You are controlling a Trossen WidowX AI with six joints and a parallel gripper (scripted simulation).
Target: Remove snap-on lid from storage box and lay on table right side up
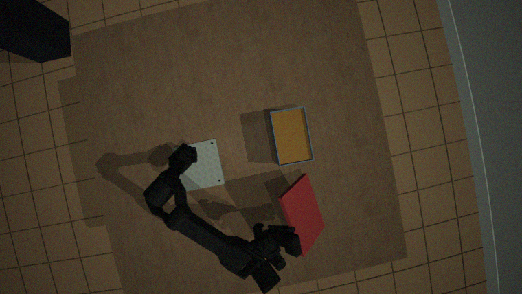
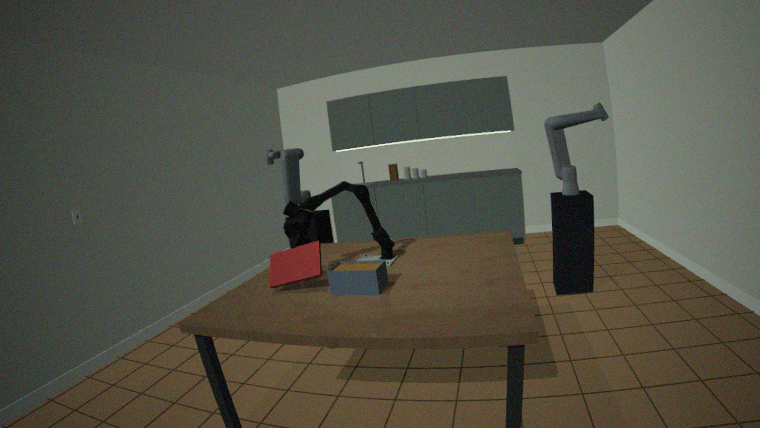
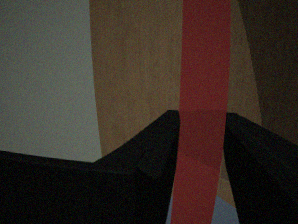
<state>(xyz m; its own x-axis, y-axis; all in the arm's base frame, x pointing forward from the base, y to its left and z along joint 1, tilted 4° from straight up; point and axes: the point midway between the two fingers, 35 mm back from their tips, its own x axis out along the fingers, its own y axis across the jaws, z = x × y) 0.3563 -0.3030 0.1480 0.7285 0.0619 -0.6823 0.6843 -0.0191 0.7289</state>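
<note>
Now: gripper tip 60 mm short of the red lid, 20 mm to the right of it and 50 mm above it. Also, from my gripper tip: storage box 50 mm ahead, 310 mm to the left, 110 mm below.
</note>
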